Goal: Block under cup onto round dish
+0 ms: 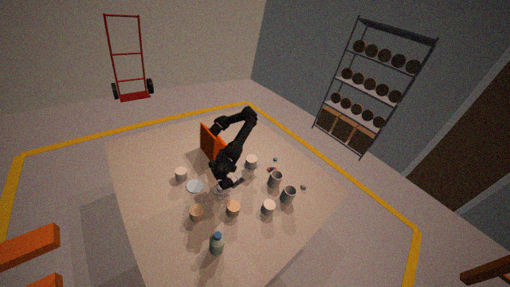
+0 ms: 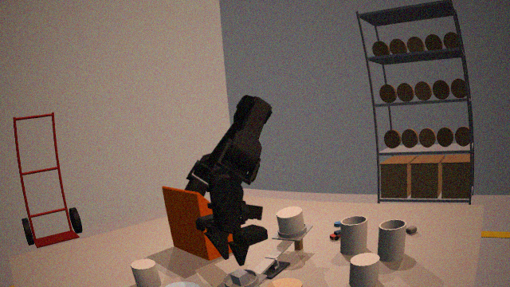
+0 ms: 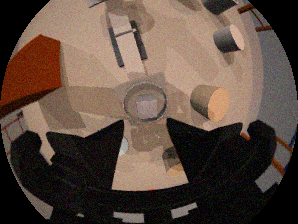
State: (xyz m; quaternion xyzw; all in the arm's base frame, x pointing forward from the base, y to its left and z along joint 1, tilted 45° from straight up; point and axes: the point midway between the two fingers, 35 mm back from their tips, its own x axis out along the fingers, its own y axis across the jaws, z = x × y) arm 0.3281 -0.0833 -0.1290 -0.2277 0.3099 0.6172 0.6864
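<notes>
Right now my gripper tip is 10 mm short of the small grey block, 10 mm to the right of it and 40 mm above it. From my gripper tip the other things lie so: bottle (260 mm ahead, 190 mm to the right, 30 mm above); round dish (110 mm behind, 90 mm to the right, 80 mm below); balance (10 mm behind, 140 mm to the left, 50 mm below).
</notes>
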